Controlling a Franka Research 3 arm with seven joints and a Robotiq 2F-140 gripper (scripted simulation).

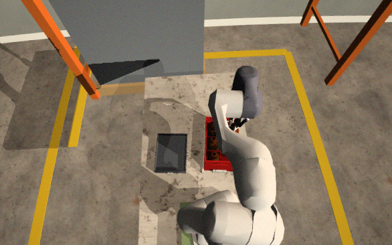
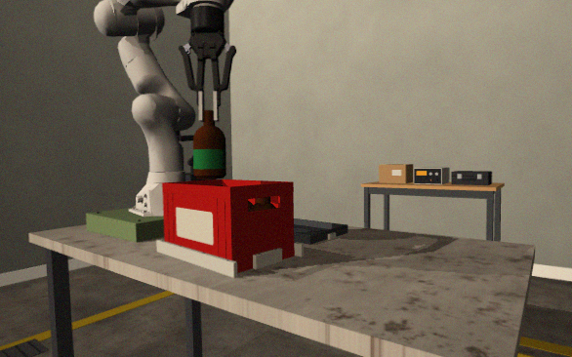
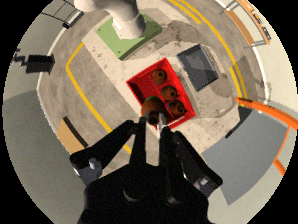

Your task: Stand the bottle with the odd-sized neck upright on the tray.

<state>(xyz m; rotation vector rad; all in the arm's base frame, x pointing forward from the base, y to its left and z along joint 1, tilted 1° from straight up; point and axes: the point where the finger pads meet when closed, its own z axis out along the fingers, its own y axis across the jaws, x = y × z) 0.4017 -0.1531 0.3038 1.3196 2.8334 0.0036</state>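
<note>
My hand is 9 cm above the brown bottle. The rest, counted from my hand: dark tray 1 cm behind, 34 cm to the left, 34 cm below; red crate 4 cm to the left, 27 cm below.
</note>
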